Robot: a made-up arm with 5 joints.
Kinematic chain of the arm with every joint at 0, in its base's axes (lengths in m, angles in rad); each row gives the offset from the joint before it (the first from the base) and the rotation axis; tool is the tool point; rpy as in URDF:
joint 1: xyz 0 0 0.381 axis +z
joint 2: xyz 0 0 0 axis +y
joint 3: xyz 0.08 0 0.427 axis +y
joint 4: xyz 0.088 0 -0.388 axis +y
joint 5: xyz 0.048 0 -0.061 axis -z
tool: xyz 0 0 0 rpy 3.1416 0 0
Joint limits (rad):
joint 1: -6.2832..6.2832
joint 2: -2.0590..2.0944
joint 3: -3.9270..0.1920
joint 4: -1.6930..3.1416
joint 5: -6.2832..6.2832
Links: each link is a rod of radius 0.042 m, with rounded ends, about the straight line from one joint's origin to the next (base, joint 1, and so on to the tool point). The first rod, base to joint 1, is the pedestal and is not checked.
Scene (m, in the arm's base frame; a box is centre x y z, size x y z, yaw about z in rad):
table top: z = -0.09
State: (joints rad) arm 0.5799 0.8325 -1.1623 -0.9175 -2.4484
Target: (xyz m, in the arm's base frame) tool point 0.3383 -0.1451 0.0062
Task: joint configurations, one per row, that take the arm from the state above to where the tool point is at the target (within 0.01 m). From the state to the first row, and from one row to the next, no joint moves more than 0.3 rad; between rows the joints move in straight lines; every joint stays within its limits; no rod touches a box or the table.
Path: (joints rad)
1: 0.3336 0.9447 -1.0542 -0.9037 -2.4484
2: 0.0874 1.0569 -0.9461 -0.8899 -2.4484
3: -0.1589 1.1692 -0.8380 -0.8761 -2.4484
4: -0.4052 1.2814 -0.7299 -0.8623 -2.4484

